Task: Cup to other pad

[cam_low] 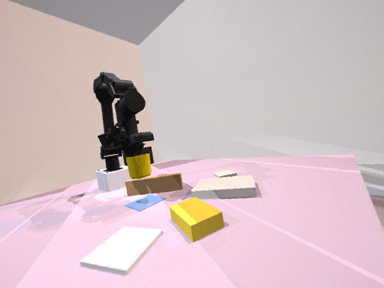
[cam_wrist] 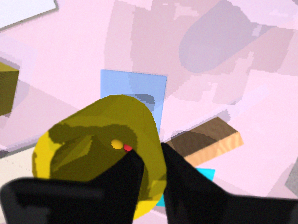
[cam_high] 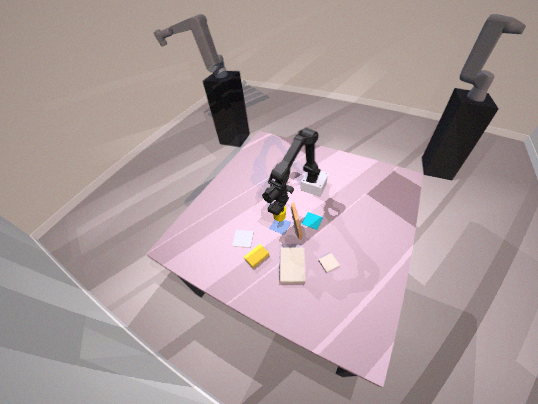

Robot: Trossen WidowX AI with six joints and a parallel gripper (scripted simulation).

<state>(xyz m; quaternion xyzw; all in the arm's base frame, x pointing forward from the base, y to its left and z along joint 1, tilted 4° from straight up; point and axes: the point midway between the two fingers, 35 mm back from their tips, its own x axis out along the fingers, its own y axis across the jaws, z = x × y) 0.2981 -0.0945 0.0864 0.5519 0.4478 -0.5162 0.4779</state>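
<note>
Now: gripper tip 60 mm past the cyan pad, 160 mm to the right of it and 130 mm above it. From my gripper tip the other things lie so: wooden block (10 mm behind, 80 mm to the left, 100 mm below); blue pad (30 mm ahead, 130 mm below); yellow cup (20 mm ahead).
</note>
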